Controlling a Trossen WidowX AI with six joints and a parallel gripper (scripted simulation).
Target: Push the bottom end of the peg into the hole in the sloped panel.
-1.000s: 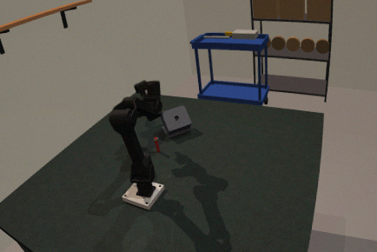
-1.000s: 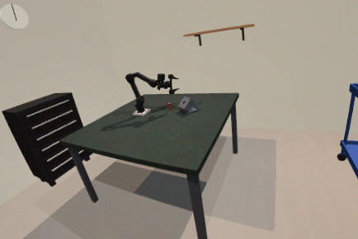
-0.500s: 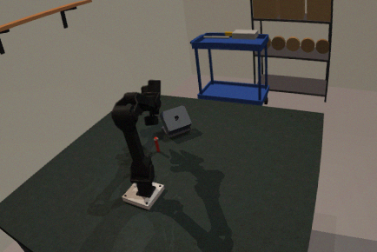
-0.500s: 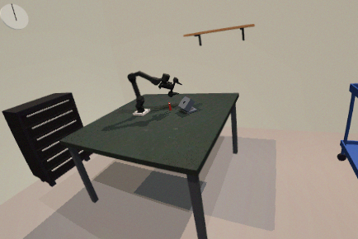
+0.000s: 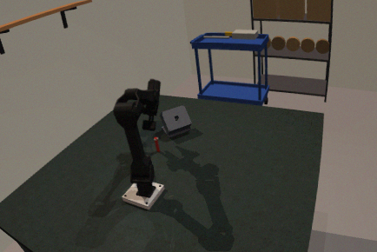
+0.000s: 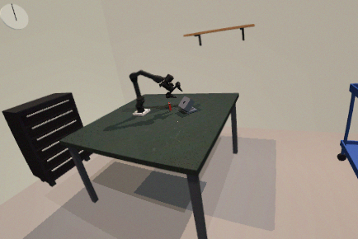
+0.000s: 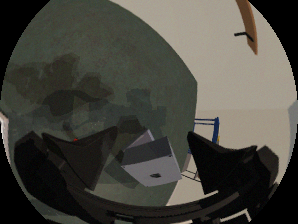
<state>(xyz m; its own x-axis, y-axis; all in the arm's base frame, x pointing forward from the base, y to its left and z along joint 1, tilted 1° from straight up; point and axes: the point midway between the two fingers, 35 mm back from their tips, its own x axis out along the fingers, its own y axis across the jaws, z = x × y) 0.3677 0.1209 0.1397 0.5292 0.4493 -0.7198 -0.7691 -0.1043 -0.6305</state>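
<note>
Now: the red peg 90 mm behind my gripper tip, 80 mm below it and 60 mm to the right of it. Round my gripper tip: sloped panel 100 mm to the right, 90 mm ahead, 60 mm below.
</note>
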